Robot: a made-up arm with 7 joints.
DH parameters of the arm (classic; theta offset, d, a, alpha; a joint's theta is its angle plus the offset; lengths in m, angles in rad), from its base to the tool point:
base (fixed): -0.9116 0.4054 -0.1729 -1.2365
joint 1: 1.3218 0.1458 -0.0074 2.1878
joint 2: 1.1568 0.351 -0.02 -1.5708
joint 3: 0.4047 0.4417 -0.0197 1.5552
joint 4: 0 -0.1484 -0.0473 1.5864
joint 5: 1.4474 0 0.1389 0
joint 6: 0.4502 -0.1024 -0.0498 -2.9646
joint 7: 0 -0.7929 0.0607 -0.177
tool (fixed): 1.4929 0.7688 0 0
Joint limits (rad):
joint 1: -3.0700..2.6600
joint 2: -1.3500..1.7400
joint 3: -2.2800..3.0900
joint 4: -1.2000..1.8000
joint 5: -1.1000..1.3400
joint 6: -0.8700..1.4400
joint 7: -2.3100..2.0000
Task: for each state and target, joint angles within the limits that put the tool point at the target. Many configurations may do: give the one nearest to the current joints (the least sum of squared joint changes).
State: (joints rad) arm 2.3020 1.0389 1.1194 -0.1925 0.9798 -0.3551 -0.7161
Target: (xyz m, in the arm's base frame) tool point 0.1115 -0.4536 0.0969
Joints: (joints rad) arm 1.6884 0.7791 1.2199 -0.4136 0.9549 -0.3439 -0.6773
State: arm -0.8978 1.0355 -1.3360 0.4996 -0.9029 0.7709 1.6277
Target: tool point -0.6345 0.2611 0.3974
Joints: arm -0.8880 1.5558 -1.1928 0.5307 -0.8528 0.6206 1.7414
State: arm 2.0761 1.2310 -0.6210 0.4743 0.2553 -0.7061 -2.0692
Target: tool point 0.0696 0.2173 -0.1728
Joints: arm 2.6356 -0.0750 -0.6960 0.4747 -0.1374 -0.7486 -1.9166
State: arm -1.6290 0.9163 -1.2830 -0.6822 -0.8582 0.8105 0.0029
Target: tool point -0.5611 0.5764 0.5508
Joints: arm -1.7936 0.6283 -1.2764 -0.3733 -1.0479 0.7305 0.1259
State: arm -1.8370 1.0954 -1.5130 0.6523 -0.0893 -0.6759 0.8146
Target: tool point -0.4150 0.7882 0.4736
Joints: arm -1.9733 0.2020 -1.7590 0.6278 -0.4338 -0.2929 0.6728
